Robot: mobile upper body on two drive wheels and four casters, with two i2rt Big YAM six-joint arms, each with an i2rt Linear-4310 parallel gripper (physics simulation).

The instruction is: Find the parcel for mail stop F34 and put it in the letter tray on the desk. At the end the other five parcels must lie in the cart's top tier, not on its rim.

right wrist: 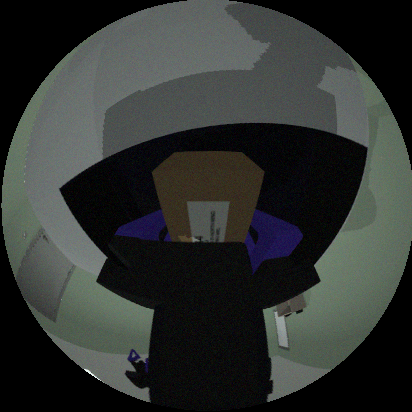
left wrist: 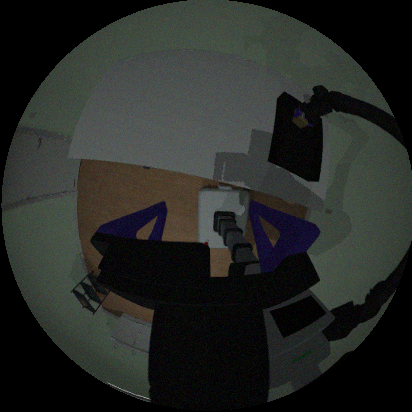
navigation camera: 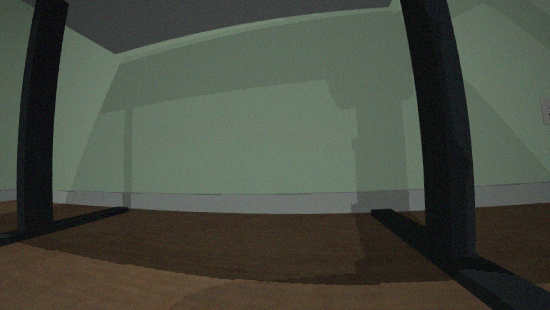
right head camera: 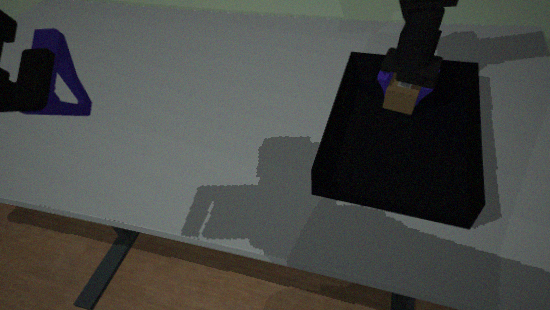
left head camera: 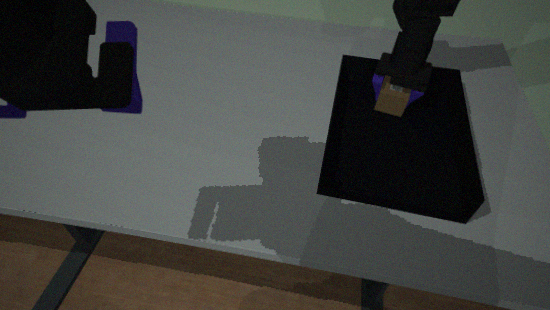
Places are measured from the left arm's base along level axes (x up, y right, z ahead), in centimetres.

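Pixels of known places: left gripper, fingertip midpoint: (right wrist: 138,353) (left wrist: 207,205) (right head camera: 40,111) (left head camera: 83,108); right gripper, fingertip midpoint: (right wrist: 207,204) (left wrist: 297,119) (right head camera: 400,100) (left head camera: 390,103).
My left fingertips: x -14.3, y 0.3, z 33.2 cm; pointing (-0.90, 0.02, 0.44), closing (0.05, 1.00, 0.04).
Note:
Behind a point stands the place of what it marks.
A brown cardboard parcel (left head camera: 392,104) {z 68.4, x -42.6, y 43.1 cm} (right head camera: 401,100) {z 68.4, x -42.1, y 43.2 cm} (left wrist: 300,121) {z 68.6, x -41.5, y 42.6 cm} (right wrist: 207,175) {z 76.5, x -39.9, y 46.0 cm} with a white label is held in my right gripper (left head camera: 398,94) {z 71.7, x -44.9, y 44.0 cm} (right head camera: 404,91) {z 71.7, x -44.9, y 44.0 cm} (right wrist: 207,204) {z 71.7, x -44.9, y 44.0 cm}, which is shut on it. The label's print is partly hidden and too small to read. The parcel is over the far part of the black letter tray (left head camera: 400,170) {z 52.6, x -45.7, y 42.1 cm} (right head camera: 400,165) {z 54.0, x -45.7, y 41.8 cm} (left wrist: 295,150) {z 54.5, x -45.7, y 41.3 cm} (right wrist: 310,165) {z 72.2, x -45.7, y 57.1 cm}; I cannot tell whether it touches the tray's bottom. The tray sits on the grey desk (left head camera: 200,100) {z 72.8, x -46.0, y 0.7 cm} (right head camera: 190,100) {z 73.4, x -46.0, y -4.0 cm} (left wrist: 165,110) {z 66.3, x -46.0, y -16.6 cm} (right wrist: 65,125) {z 92.2, x -46.0, y 28.6 cm}. My left gripper (left head camera: 70,111) {z 33.2, x -14.3, y 0.3 cm} (left wrist: 207,205) {z 33.2, x -14.3, y 0.3 cm} is open and empty, left of the tray.
The desk's dark legs (navigation camera: 37,120) {z 87.4, x -100.1, y -60.3 cm} (navigation camera: 442,130) {z 63.4, x -113.5, y 56.8 cm} stand on the wooden floor. In the left wrist view, a small dark open-framed rack and a pale cabinet (left wrist: 131,330) {z -272.4, x -97.3, y -153.8 cm} show at the lower left. A brownish object (right wrist: 295,303) {z -162.3, x -48.1, y 106.9 cm} shows at the lower right of the right wrist view. Green walls stand around.

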